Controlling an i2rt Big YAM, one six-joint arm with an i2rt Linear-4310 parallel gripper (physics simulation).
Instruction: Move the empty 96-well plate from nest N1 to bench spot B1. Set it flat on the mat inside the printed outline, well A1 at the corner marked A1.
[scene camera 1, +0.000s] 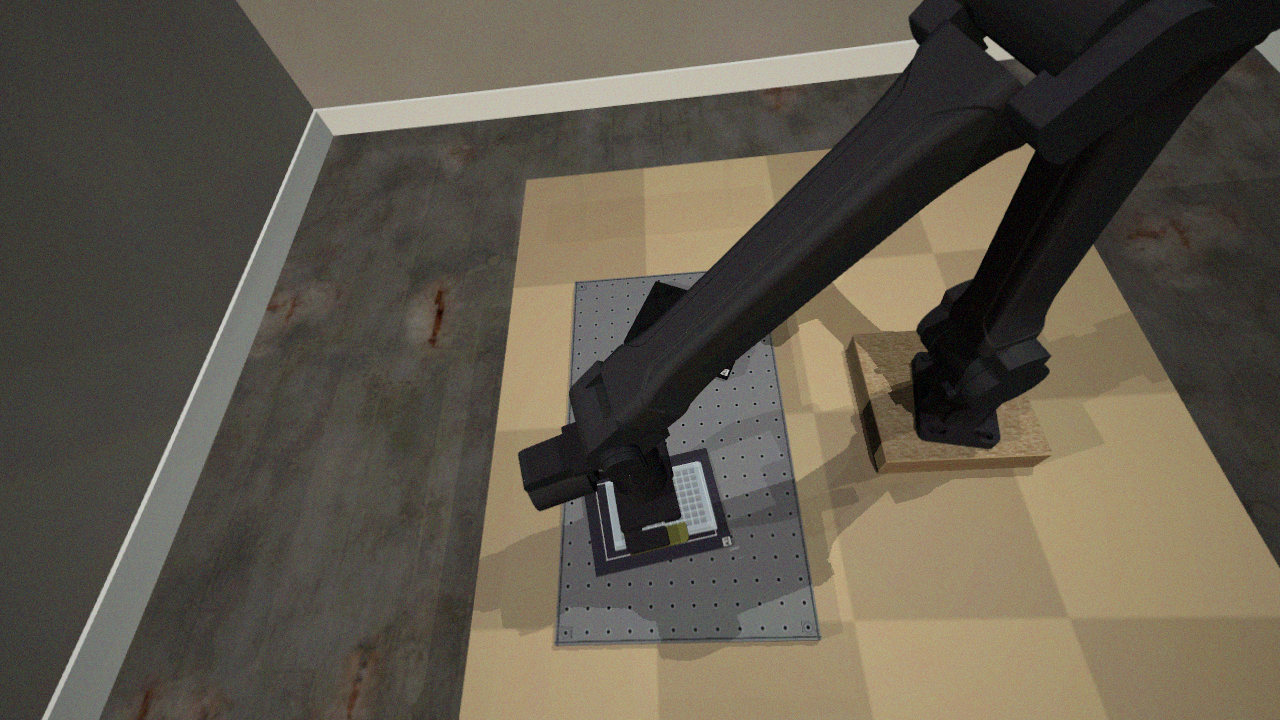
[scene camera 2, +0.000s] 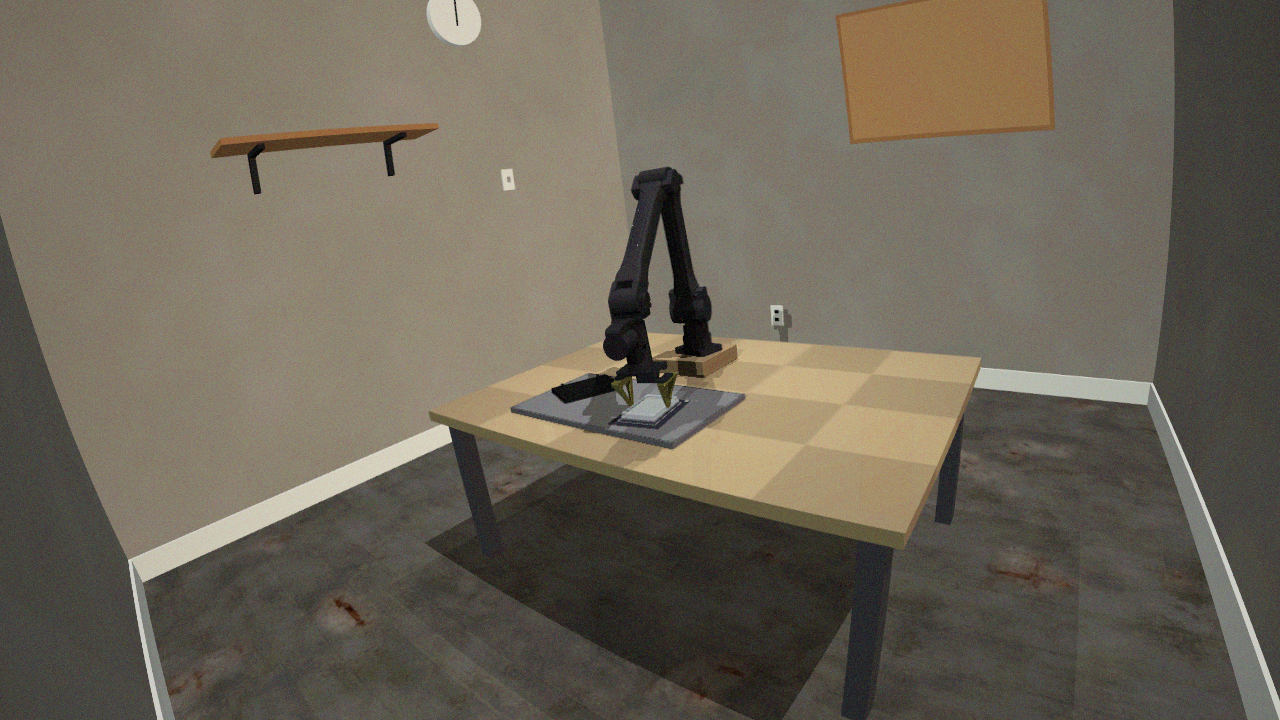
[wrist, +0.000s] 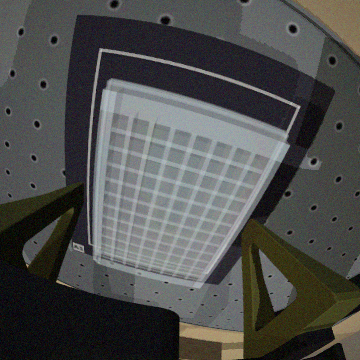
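Pixels of known places: gripper, fingertip midpoint: (scene camera 1: 656, 504) (scene camera 2: 649, 407) (wrist: 166, 211); arm's base at its link origin: (scene camera 1: 950, 400) (scene camera 2: 698, 351).
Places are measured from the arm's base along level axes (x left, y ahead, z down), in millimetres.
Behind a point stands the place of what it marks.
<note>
The pale clear 96-well plate (scene camera 1: 693, 497) {x 167, y 303, z 14 mm} (scene camera 2: 650, 411) {x 213, y 372, z 14 mm} (wrist: 180, 185) {x 185, y 364, z 22 mm} lies over the dark mat (scene camera 1: 608, 565) {x 261, y 394, z 27 mm} (wrist: 80, 100) {x 252, y 370, z 27 mm} of the bench spot and looks flat. In the wrist view a strip of mat shows between its far edge and the printed outline (wrist: 101, 50) {x 254, y 397, z 27 mm}; its right side overlaps the outline's line. The A1 mark (scene camera 1: 725, 540) {x 209, y 258, z 27 mm} (wrist: 78, 247) {x 210, y 257, z 27 mm} is near the plate's near left corner. Which plate corner bears well A1 cannot be told. My gripper (scene camera 2: 648, 404) {x 182, y 348, z 18 mm} (wrist: 166, 211) {x 182, y 348, z 18 mm} is open, its olive fingers either side of the plate, with a gap beside each. The arm hides part of the plate in scene camera 1.
A black nest (scene camera 1: 656, 308) {x -112, y 397, z 17 mm} (scene camera 2: 581, 387) {x -90, y 357, z 17 mm} stands on the grey perforated board (scene camera 1: 760, 600) {x 269, y 212, z 29 mm} (scene camera 2: 675, 437) {x 339, y 415, z 29 mm}, partly hidden by the arm in scene camera 1. The arm's base stands on a wooden block (scene camera 1: 921, 461) {x 85, y 38, z 2 mm} (scene camera 2: 716, 360) {x 80, y 12, z 14 mm} on the checkered table (scene camera 1: 966, 573) {x 198, y -15, z 42 mm} (scene camera 2: 850, 465) {x 686, y 305, z 42 mm}.
</note>
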